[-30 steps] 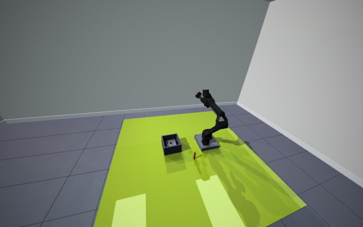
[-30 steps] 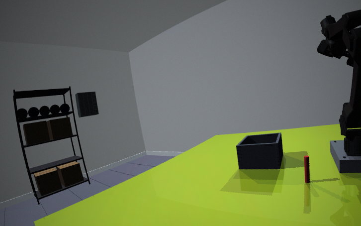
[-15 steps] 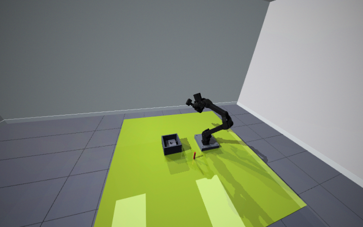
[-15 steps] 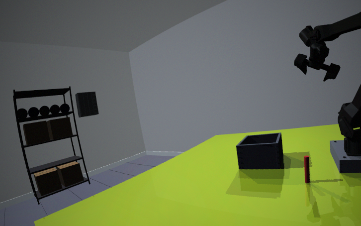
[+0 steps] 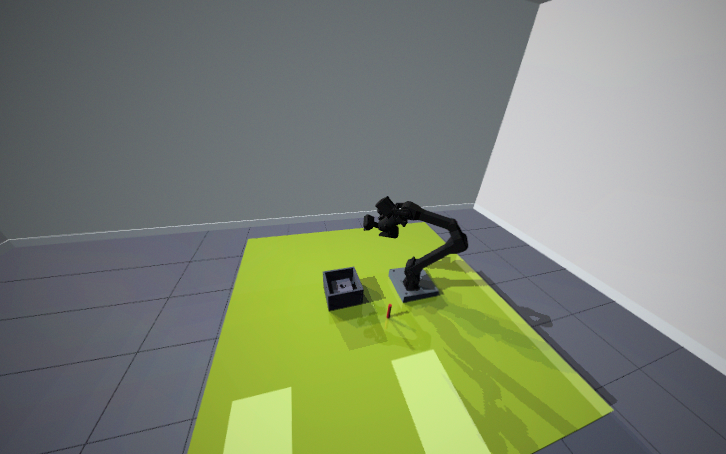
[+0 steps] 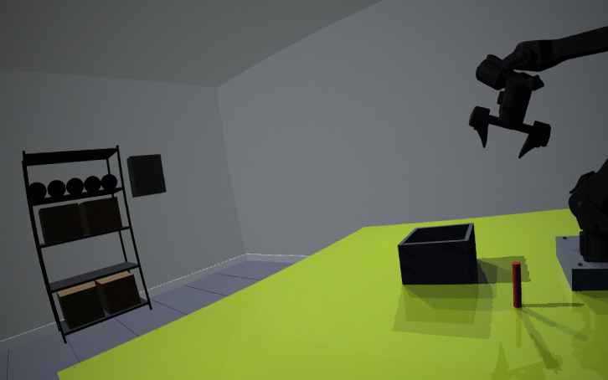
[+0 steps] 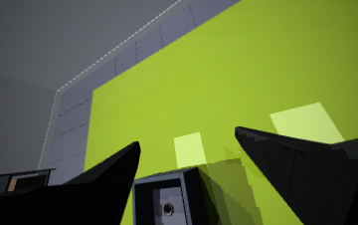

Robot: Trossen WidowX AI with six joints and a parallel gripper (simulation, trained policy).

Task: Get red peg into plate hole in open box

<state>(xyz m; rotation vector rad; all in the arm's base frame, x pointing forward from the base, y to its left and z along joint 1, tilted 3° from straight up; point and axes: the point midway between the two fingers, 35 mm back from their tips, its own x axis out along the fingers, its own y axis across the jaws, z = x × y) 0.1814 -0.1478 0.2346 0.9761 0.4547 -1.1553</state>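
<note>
Now: gripper tip 40 mm past the red peg, 300 mm to the right of it and 220 mm above it. The rest, counted from my gripper tip: dark box (160 mm ahead, 150 mm to the left, 240 mm below).
</note>
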